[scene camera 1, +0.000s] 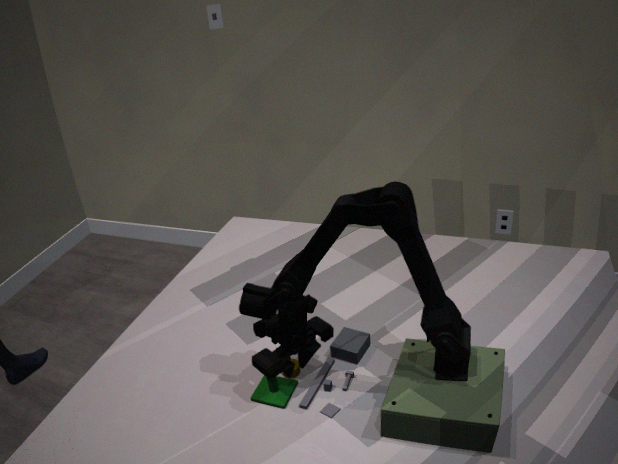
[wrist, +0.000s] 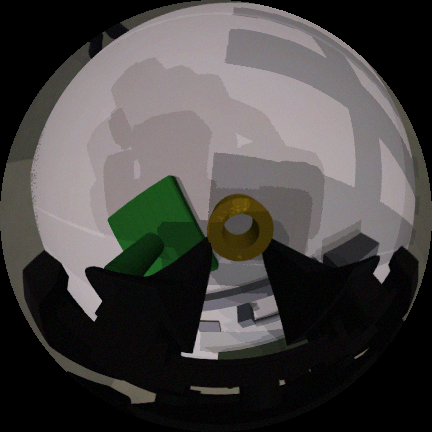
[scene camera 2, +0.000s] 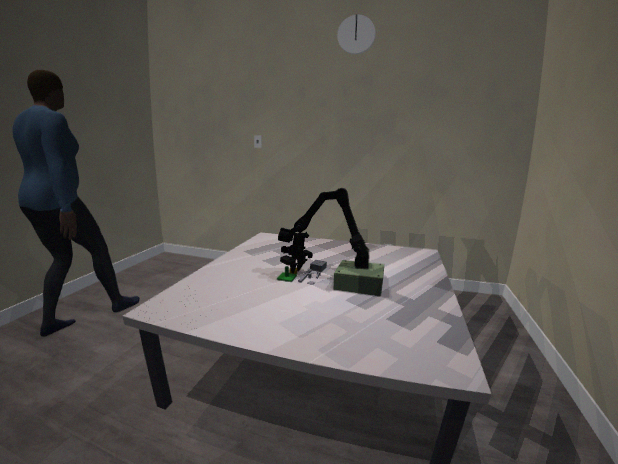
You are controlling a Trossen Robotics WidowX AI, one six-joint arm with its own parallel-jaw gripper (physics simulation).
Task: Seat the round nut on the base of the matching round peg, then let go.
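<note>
The round nut (scene camera 1: 291, 368) (scene camera 2: 296, 272) (wrist: 240, 248) is a yellow ring beside the green base plate (scene camera 1: 274, 397) (scene camera 2: 284, 278) (wrist: 150, 200), with its hole facing up toward the wrist camera. The matching round peg (scene camera 1: 273, 384) (scene camera 2: 287, 270) (wrist: 135, 255) is green and stands upright on that plate; its top is partly hidden by the gripper in scene camera 1. My gripper (scene camera 1: 293, 369) (wrist: 236, 242) is shut on the nut, one fingertip at each side of it. The nut is off the peg. Whether it touches the table I cannot tell.
A dark grey block (scene camera 1: 350, 345) (scene camera 2: 318, 265) (wrist: 350, 253) lies beyond the nut, toward the arm's base. A long grey bar (scene camera 1: 317, 385), a small cube (scene camera 1: 328, 385), a small bolt-like piece (scene camera 1: 348, 381) and a flat tile (scene camera 1: 330, 410) lie between the plate and the green base box (scene camera 1: 437, 425).
</note>
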